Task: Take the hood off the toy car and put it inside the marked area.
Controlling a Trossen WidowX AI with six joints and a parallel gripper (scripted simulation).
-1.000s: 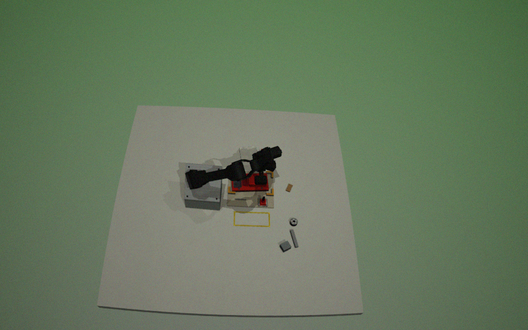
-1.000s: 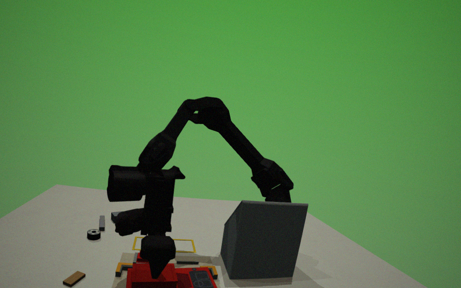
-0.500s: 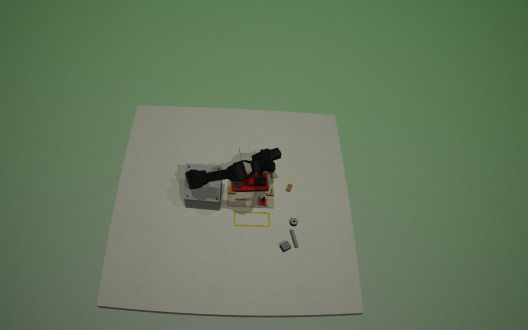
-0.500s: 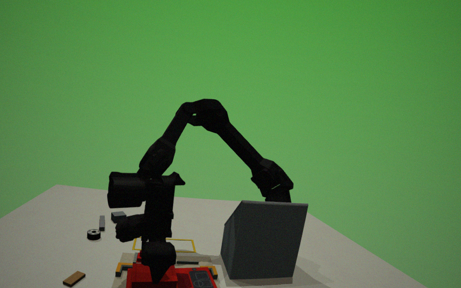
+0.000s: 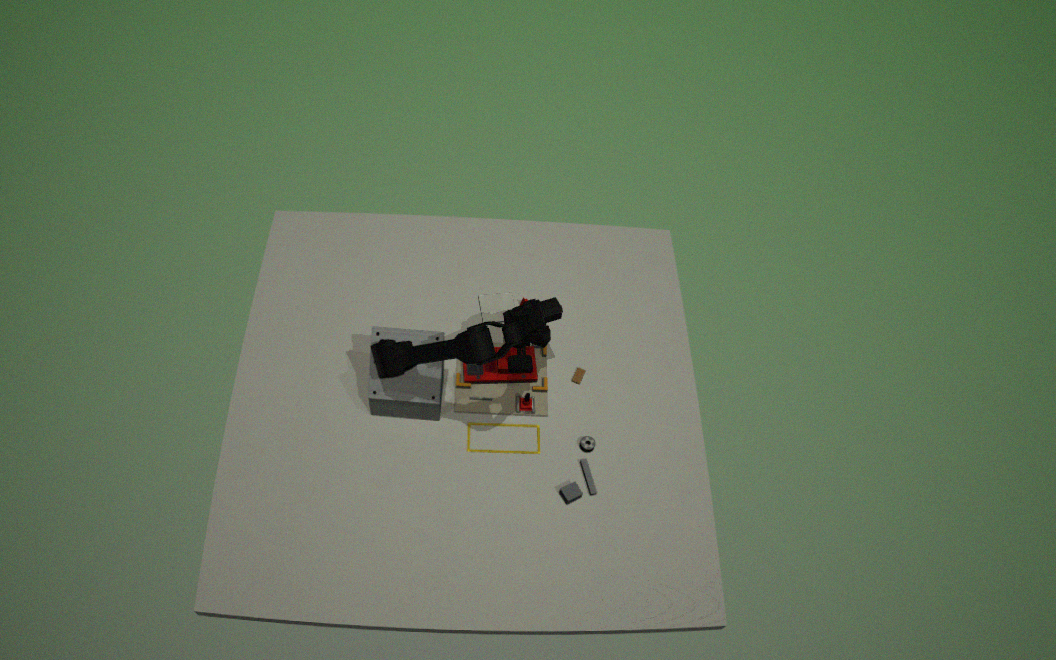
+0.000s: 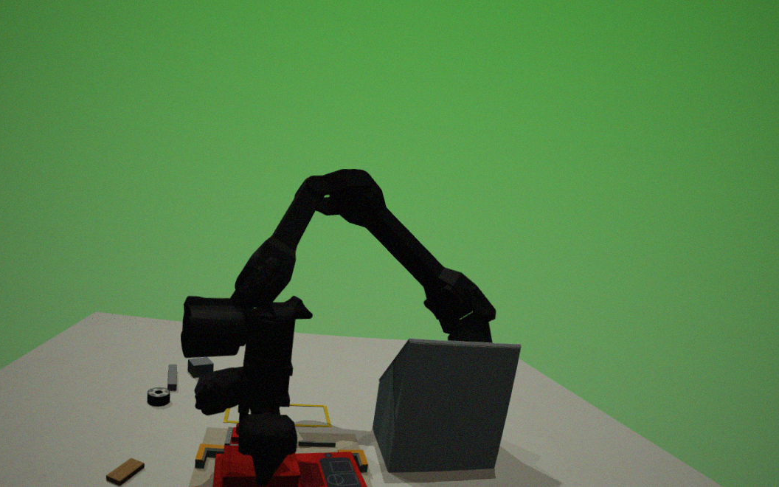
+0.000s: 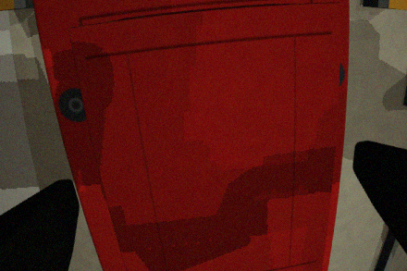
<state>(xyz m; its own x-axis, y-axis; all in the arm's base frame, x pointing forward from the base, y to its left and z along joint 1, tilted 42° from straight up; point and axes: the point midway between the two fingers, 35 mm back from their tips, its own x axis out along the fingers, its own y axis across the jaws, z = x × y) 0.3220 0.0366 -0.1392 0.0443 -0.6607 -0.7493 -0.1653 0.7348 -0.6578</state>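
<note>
Right now the red hood is 1 cm below my gripper tip. Round my gripper tip: grey bar 31 cm to the right, 22 cm ahead, 4 cm below; then dark ring 22 cm to the right, 21 cm ahead, 4 cm below; then brown block 18 cm ahead, 4 cm below, 1 cm to the right.
</note>
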